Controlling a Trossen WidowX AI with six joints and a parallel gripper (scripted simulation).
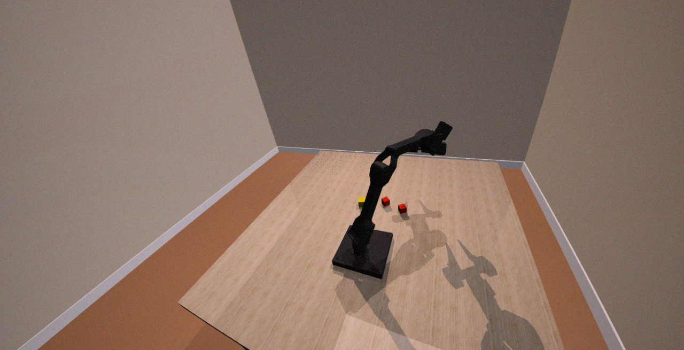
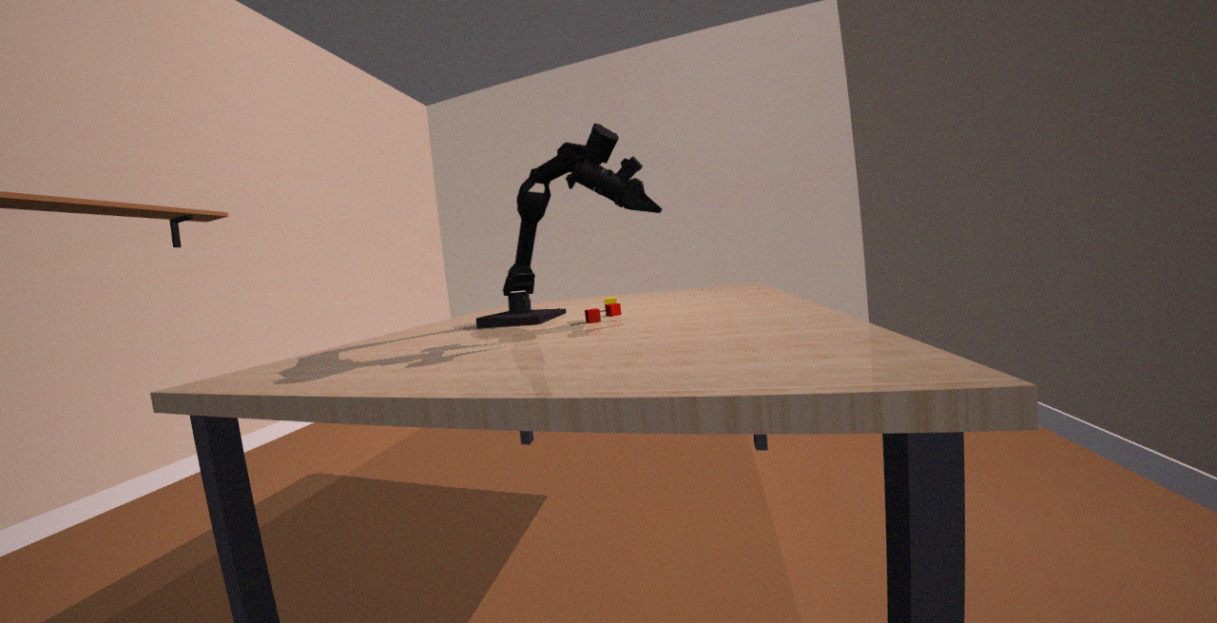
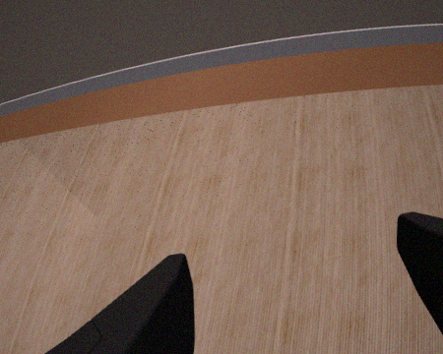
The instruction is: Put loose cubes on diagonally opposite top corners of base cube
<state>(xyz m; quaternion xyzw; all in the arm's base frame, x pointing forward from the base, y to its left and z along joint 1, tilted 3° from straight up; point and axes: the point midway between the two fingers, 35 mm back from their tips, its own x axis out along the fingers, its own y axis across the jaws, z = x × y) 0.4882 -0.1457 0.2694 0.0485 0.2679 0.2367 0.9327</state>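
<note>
Now: gripper tip 25 cm past the yellow cube, 25 cm to the right of it and 24 cm above it.
</note>
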